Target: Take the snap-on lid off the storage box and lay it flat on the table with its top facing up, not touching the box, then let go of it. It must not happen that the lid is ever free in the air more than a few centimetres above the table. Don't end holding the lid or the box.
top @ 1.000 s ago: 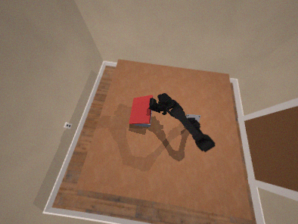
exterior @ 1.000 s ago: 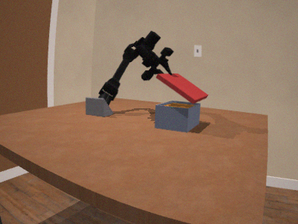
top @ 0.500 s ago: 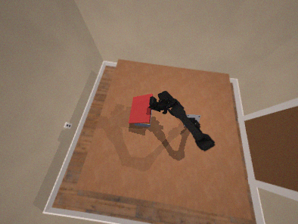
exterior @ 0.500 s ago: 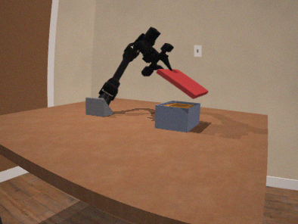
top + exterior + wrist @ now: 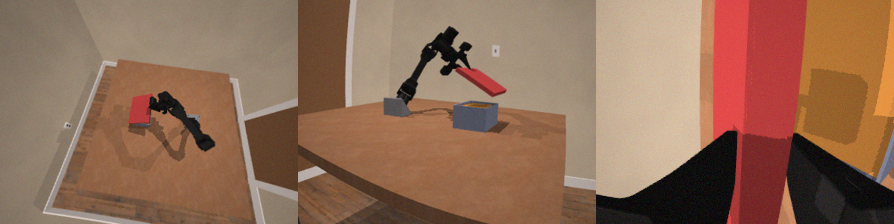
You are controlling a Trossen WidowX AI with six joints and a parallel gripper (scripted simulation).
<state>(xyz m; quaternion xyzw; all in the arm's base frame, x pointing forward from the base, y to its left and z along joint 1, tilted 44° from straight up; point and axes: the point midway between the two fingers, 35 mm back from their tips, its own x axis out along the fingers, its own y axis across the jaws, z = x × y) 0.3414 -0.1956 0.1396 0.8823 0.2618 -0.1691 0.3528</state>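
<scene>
My gripper is now 100 mm short of the red lid, 60 mm above it and 10 mm to the left of it. Round my hand: blue-grey storage box (210 mm below, 70 mm ahead, 10 mm to the right).
</scene>
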